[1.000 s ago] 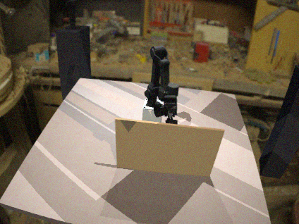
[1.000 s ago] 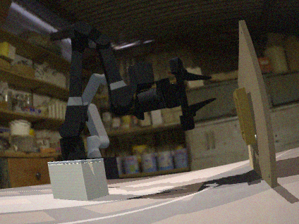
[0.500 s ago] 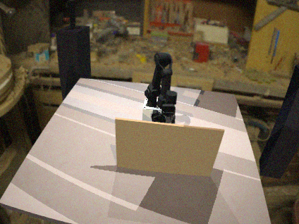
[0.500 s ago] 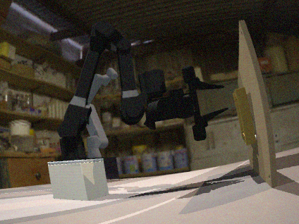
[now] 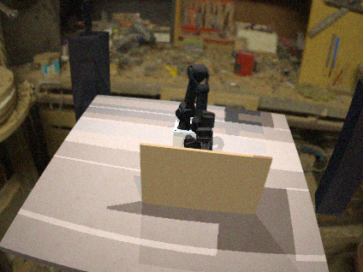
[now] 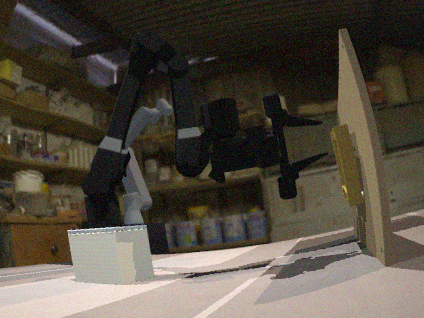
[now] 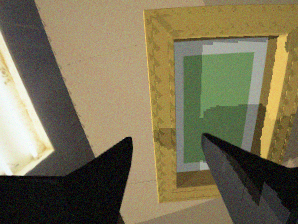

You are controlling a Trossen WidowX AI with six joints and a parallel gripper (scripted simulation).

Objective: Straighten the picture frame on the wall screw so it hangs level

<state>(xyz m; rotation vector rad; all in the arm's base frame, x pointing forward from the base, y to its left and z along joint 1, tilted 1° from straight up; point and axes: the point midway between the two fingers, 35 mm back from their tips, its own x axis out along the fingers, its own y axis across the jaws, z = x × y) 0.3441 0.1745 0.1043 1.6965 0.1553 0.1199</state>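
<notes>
Now: gripper tip 40 mm short of the picture frame, 10 mm to the right of it and 50 mm above it. Round my gripper tip: tan wall board: 50 mm ahead, 10 mm to the left, 60 mm below.
</notes>
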